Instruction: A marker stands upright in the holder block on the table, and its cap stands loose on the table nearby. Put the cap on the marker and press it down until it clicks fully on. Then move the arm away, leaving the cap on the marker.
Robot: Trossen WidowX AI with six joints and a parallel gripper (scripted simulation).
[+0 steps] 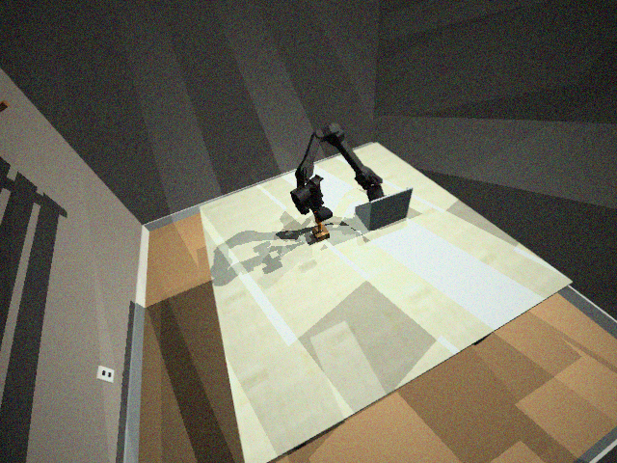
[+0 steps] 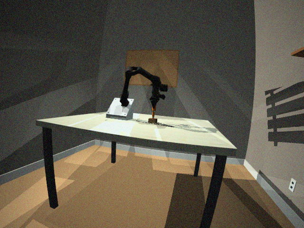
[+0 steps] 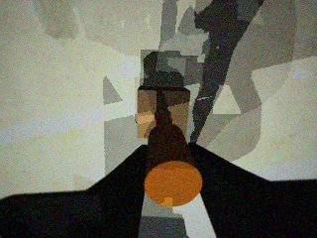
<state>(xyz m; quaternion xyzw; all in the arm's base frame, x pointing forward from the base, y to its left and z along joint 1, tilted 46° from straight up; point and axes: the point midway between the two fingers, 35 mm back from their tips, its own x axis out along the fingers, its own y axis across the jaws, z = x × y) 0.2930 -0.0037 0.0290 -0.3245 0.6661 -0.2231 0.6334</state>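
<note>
Now: the holder block 100 mm below my gripper tip. Round my gripper tip: orange cap 10 mm above.
</note>
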